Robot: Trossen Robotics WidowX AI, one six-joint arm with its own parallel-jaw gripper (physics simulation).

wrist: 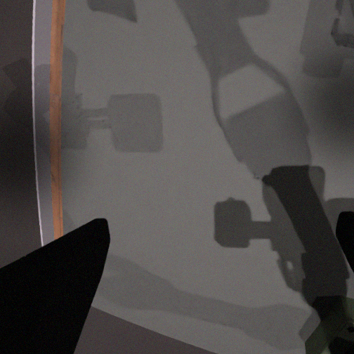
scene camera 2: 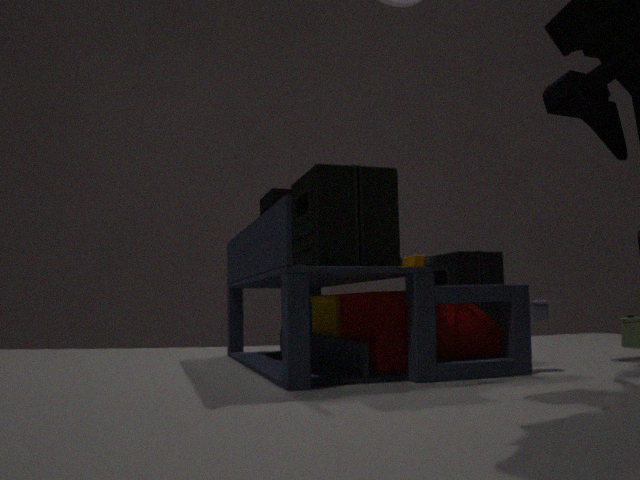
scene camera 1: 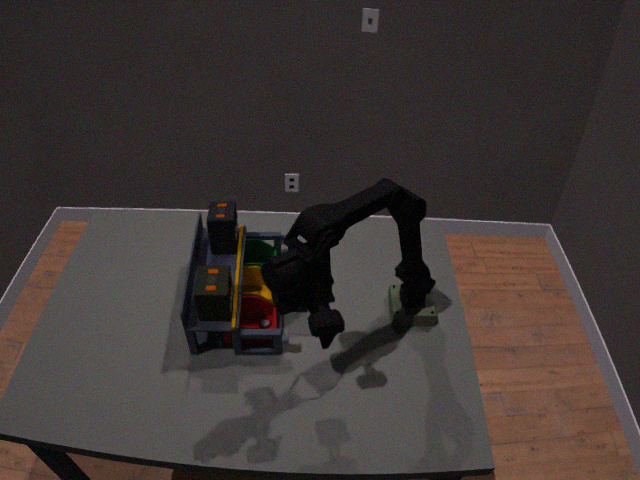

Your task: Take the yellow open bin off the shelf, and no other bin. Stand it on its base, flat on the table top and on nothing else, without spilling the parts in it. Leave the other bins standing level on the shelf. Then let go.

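Frame: origin at the arm's base, x ahead, y left, z up, level; metres.
Where they show: arm's base, link origin: (scene camera 1: 412, 299).
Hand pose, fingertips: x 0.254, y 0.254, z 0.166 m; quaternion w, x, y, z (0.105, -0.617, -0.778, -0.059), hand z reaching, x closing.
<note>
Things, the pixels of their centre, and the offset from my fingertips.
- yellow open bin, body centre: (scene camera 2: 376, 326) (scene camera 1: 251, 289) dx +0.184, dy -0.275, dz -0.165 m
- green bin, body centre: (scene camera 1: 253, 260) dx +0.190, dy -0.387, dz -0.165 m
- red bin, body centre: (scene camera 2: 418, 329) (scene camera 1: 250, 320) dx +0.175, dy -0.163, dz -0.165 m
- yellow strip, body centre: (scene camera 1: 237, 272) dx +0.216, dy -0.273, dz -0.102 m
- dark box, body centre: (scene camera 2: 463, 305) dx +0.068, dy -0.280, dz -0.143 m
The yellow open bin (scene camera 1: 253, 277) (scene camera 2: 324, 316) stands in the blue-grey shelf (scene camera 1: 261, 333) (scene camera 2: 295, 330), between the green bin (scene camera 1: 260, 250) and the red bin (scene camera 1: 254, 308) (scene camera 2: 374, 325). The arm hides part of its front in scene camera 1, and the parts in it cannot be made out. A small pale part lies in the red bin. My gripper (wrist: 223, 226) is open and empty, with its two fingers wide apart above the table. It is in front of the shelf and higher than it; scene camera 2 shows part of it at the upper right.
Two dark boxes (scene camera 1: 222, 227) (scene camera 1: 212, 299) stand on the shelf's upper board, behind a yellow strip (scene camera 1: 238, 273). Another dark box (scene camera 2: 470, 268) shows beyond the shelf's low front frame, largely hidden by the arm in scene camera 1. The arm's green base (scene camera 1: 428, 316) is at the right.
</note>
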